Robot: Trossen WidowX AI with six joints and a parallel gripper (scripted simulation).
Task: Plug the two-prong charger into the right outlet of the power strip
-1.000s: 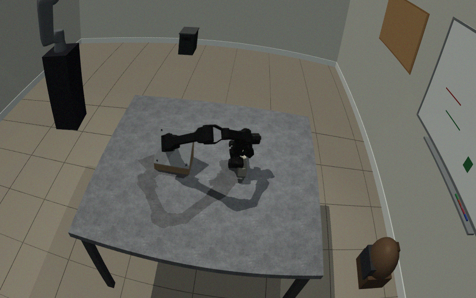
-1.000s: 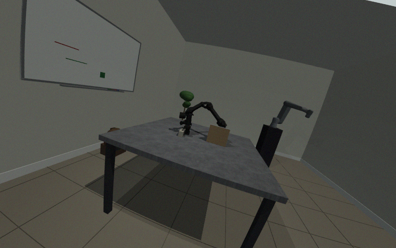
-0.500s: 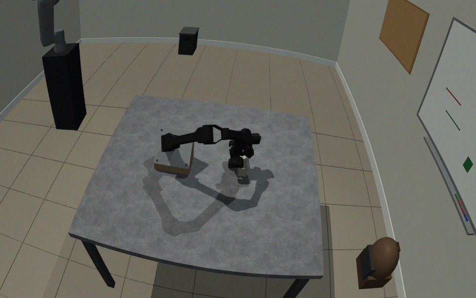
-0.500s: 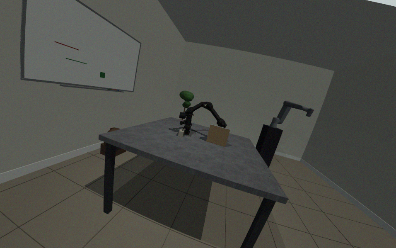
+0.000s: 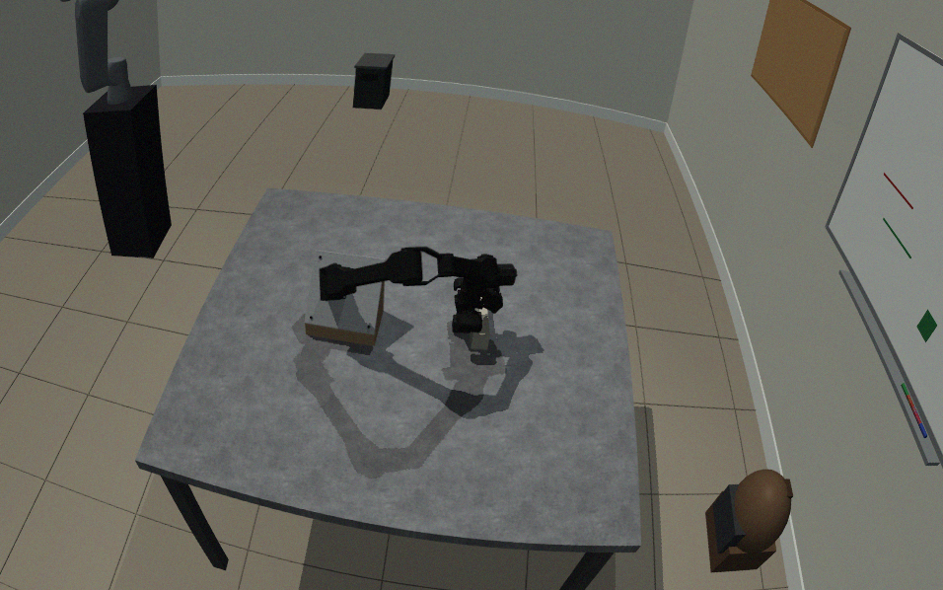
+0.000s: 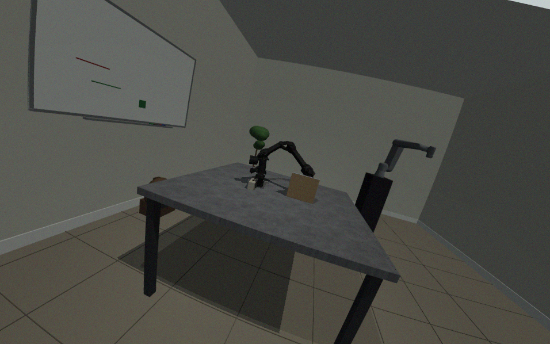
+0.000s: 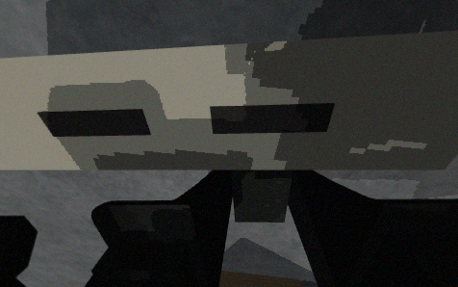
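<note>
Now: the dark charger 2 cm ahead of my gripper tip and 1 cm above it.
</note>
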